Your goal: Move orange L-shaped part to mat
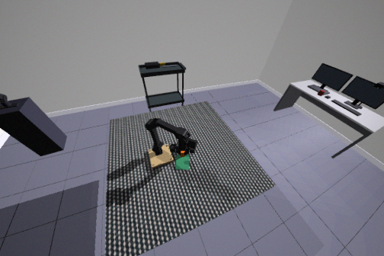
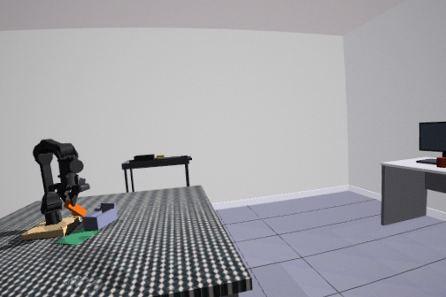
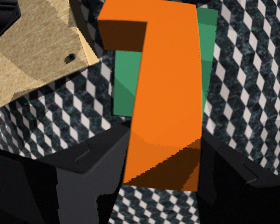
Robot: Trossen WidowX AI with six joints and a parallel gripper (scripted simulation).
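Now: gripper tip 1 cm short of the green mat, 1 cm to the right of it and 17 cm above it. Also, from my gripper tip: orange L-shaped part: 4 cm to the left, 3 cm below.
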